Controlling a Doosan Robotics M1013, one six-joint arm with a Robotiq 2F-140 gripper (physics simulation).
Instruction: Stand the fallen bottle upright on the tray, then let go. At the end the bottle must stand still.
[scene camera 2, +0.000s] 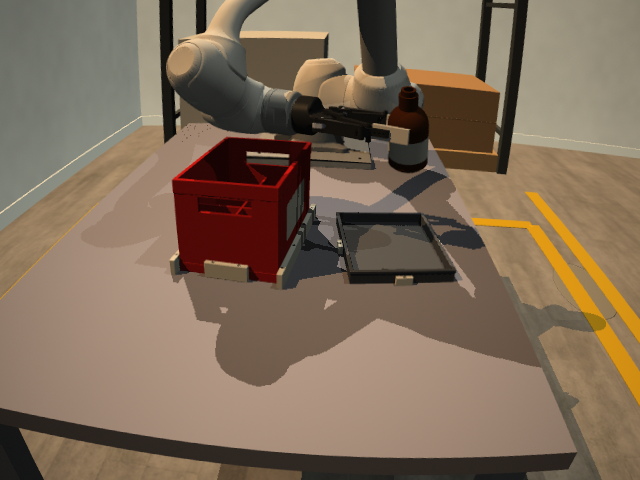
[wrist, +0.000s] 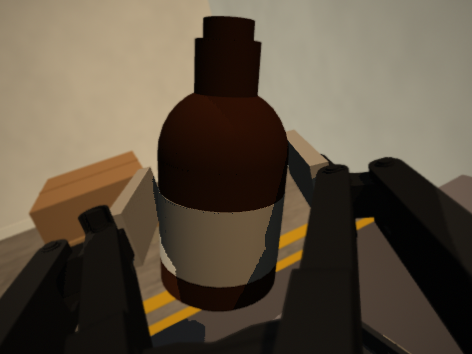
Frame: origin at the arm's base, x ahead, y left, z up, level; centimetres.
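Seen in the pictures: gripper, fingertip midpoint: (scene camera 2: 414, 131) (wrist: 221, 170); arm's base, link origin: (scene camera 2: 315, 144).
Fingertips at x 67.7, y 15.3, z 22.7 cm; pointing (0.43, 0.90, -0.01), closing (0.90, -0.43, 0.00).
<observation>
Offsets run from my fingertips to a thing's top centre. "*": to the spot under its first point. Level surfaces: height alone.
A brown bottle {dx -0.3, dy -1.2, dz +8.3 cm} (scene camera 2: 408, 124) (wrist: 222, 150) with a pale label is upright, neck up, in the air above the far right part of the table. My gripper (scene camera 2: 400, 134) (wrist: 221, 170) is shut on the bottle around its body, one pad on each side, and reaches it roughly level from the left in the scene view. The dark square tray {* dx +11.7, dy -2.5, dz -22.9 cm} (scene camera 2: 400, 277) lies on the table, nearer the scene camera than the bottle. The bottle is not over the tray and does not touch it. The far finger is largely hidden behind the bottle in the scene view.
A red crate {dx -3.6, dy -29.8, dz -6.9 cm} (scene camera 2: 227, 232) stands on the table {dz -24.5 cm} (scene camera 2: 310, 413) left of the tray, with pale locating blocks {dx +10.4, dy -32.7, dz -21.4 cm} (scene camera 2: 225, 270) around its base. The arm's base plate (scene camera 2: 341, 157) is behind the crate. Cardboard boxes (scene camera 2: 460, 118) (wrist: 85, 195) and dark rack posts (scene camera 2: 511, 87) stand beyond the table.
</observation>
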